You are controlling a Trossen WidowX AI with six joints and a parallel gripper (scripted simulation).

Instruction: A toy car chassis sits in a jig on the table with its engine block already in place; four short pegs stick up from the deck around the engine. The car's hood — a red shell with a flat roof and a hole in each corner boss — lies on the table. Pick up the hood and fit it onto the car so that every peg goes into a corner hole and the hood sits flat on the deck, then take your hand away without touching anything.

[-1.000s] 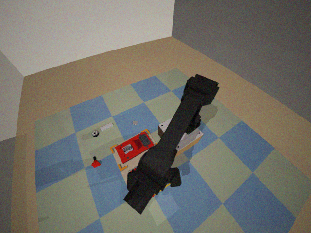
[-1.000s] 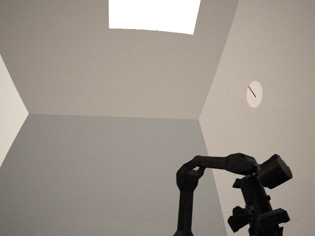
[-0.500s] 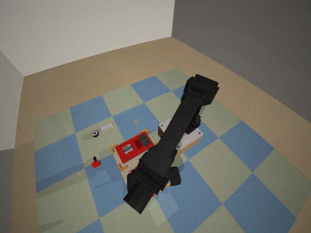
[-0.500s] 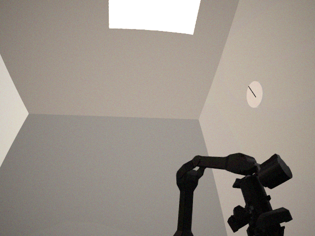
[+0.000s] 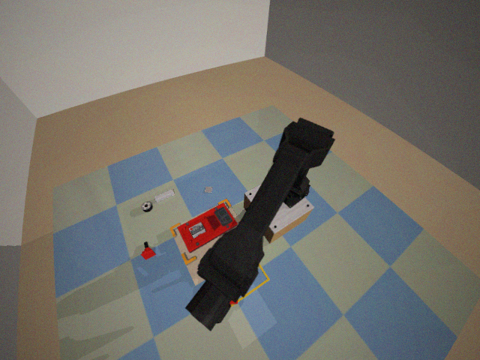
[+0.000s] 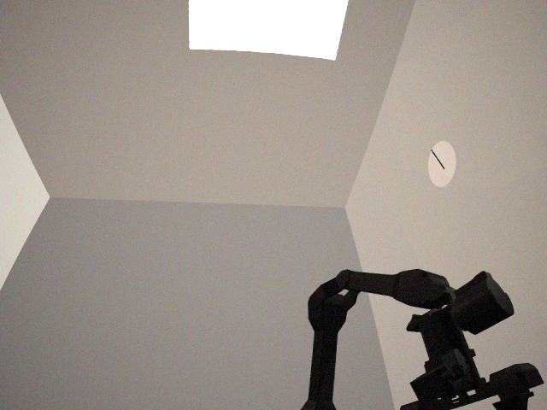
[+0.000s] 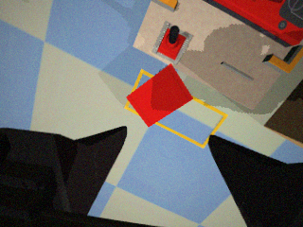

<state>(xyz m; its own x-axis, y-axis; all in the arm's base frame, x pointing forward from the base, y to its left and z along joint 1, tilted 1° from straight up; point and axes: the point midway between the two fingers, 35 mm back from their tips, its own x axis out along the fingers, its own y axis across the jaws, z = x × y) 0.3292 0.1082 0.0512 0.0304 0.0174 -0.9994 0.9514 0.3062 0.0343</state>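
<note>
Right now the red hood is 10 cm below my gripper tip, 2 cm to the right of it and 2 cm ahead of it. The rest, counted from my gripper tip: wheel 45 cm to the right, 12 cm ahead, 11 cm below; then small grey disc 38 cm to the right, 14 cm behind, 12 cm below; then grey engine block 23 cm to the right, 9 cm below.
</note>
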